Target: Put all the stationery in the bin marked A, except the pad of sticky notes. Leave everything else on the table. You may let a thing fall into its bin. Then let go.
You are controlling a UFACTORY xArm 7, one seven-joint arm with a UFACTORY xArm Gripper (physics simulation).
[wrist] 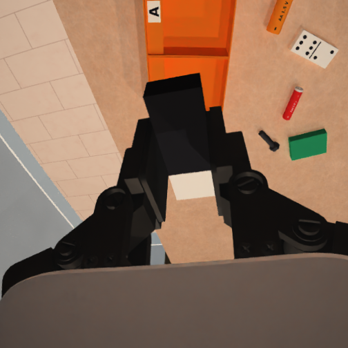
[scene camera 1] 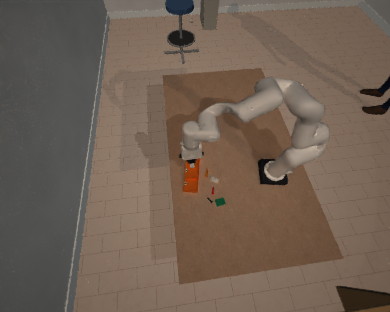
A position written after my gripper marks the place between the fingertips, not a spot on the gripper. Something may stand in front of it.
Observation:
In view: my gripper (wrist: 185,136), a white domino (wrist: 305,44) and a black-and-white eraser (wrist: 175,105).

